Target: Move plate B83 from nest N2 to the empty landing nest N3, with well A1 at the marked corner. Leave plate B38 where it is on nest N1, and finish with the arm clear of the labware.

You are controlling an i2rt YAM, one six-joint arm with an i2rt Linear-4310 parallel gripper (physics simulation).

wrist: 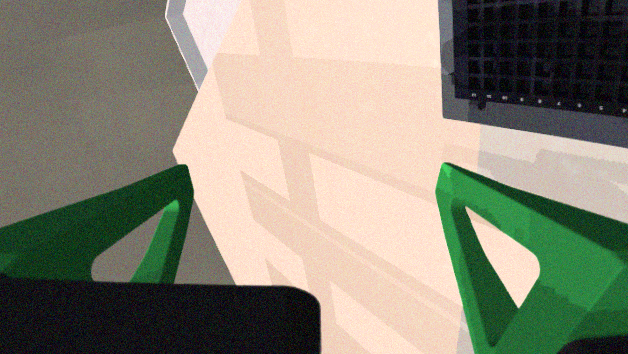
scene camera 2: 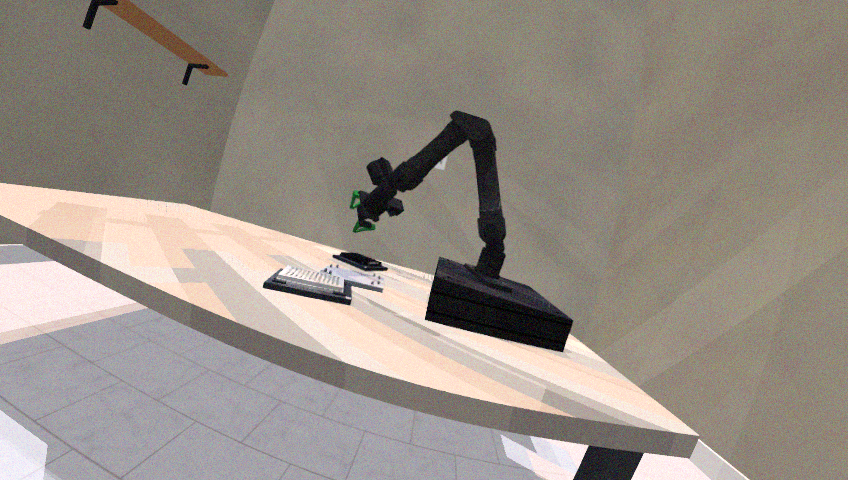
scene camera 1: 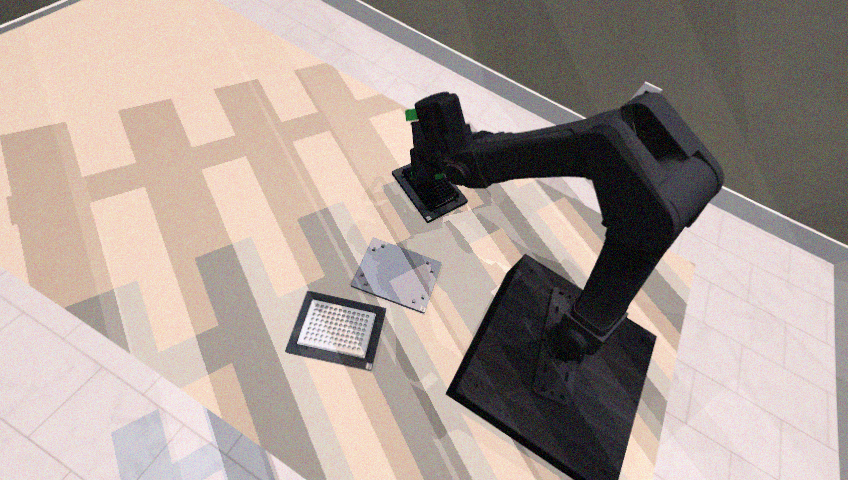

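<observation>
A black well plate sits on a dark nest at the table's far side. A white well plate sits on another dark nest. The empty grey nest lies between them, with a pale corner mark. Plate and nest names are not legible, so I cannot tell which plate is B83. My gripper is open and empty, tilted, above table height near the black plate, which shows at upper right in the wrist view.
The arm's black base block stands on the table beside the nests. A wooden shelf is on the wall at upper left in the second scene view. The table edge runs along the near side.
</observation>
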